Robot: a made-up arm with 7 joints.
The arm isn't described. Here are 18 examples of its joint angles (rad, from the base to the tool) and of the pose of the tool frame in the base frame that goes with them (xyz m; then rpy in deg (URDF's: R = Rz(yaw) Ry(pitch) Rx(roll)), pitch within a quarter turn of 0, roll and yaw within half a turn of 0).
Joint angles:
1: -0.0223 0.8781 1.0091 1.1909 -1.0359 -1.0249 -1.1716
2: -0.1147 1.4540 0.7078 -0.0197 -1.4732 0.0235 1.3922
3: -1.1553 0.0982 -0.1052 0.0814 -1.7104 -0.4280 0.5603
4: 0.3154 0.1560 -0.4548 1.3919 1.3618 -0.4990 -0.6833
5: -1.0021 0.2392 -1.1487 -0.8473 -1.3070 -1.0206 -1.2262
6: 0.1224 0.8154 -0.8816 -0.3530 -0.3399 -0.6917 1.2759
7: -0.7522 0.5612 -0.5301 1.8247 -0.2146 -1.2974 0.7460
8: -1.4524 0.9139 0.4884 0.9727 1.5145 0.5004 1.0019
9: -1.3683 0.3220 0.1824 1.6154 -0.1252 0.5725 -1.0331
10: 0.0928 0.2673 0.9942 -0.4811 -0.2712 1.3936 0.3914
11: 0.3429 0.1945 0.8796 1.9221 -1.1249 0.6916 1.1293
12: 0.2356 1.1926 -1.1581 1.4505 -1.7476 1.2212 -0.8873
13: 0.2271 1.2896 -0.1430 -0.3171 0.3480 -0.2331 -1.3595
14: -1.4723 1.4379 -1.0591 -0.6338 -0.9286 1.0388 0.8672
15: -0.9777 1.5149 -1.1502 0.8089 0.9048 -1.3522 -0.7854
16: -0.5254 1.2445 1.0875 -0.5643 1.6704 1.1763 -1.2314
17: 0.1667 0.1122 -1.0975 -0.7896 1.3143 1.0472 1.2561
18: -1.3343 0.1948 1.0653 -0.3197 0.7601 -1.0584 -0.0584
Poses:
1: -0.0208 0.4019 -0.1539 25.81 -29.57 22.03
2: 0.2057 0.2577 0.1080 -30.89 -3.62 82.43
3: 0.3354 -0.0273 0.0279 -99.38 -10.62 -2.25
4: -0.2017 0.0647 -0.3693 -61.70 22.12 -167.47
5: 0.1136 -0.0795 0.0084 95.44 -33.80 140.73
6: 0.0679 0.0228 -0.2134 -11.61 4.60 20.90
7: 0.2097 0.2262 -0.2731 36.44 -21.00 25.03
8: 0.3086 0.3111 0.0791 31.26 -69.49 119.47
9: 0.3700 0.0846 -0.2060 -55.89 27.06 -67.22
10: 0.0638 0.2509 -0.1632 38.52 40.34 91.02
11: -0.2481 0.0238 -0.3162 103.12 -16.36 -130.67
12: -0.1396 0.3753 -0.1377 132.15 56.83 -150.00
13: 0.1604 0.1675 -0.1535 -49.52 71.54 -168.36
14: 0.2390 0.0580 -0.0020 68.66 -7.87 7.84
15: 0.2069 0.3049 -0.0966 -78.56 61.52 137.01
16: 0.0207 0.1968 0.1473 27.11 -24.57 93.79
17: 0.0791 -0.0648 -0.1372 34.24 -39.54 50.85
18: 0.1921 0.1515 0.0873 -145.88 -66.62 -143.00
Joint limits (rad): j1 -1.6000..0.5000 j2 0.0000..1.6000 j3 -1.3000..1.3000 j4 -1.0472..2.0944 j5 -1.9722..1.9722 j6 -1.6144..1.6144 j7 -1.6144..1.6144
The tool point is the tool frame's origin. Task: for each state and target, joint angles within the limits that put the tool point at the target. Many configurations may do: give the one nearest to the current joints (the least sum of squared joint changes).
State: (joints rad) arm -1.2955 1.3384 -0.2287 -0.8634 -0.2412 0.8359 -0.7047
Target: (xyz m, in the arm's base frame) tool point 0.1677 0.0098 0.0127
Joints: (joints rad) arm -0.9646 1.3021 -0.5385 -1.0472 -0.3798 0.6431 -0.7047
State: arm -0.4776 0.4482 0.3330 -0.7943 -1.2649 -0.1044 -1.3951
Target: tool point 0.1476 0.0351 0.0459
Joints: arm -0.6609 0.4432 0.0496 -0.9925 -1.2644 -0.0061 -1.3951
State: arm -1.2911 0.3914 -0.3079 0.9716 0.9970 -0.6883 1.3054
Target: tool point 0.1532 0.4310 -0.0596
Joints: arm -0.8263 1.3706 -0.3159 1.5433 1.0244 -0.2530 1.3054
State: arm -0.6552 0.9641 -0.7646 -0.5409 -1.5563 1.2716 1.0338
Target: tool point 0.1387 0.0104 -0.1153
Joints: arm -0.6868 0.9977 -0.7225 -0.7496 -1.6267 1.2881 1.0338
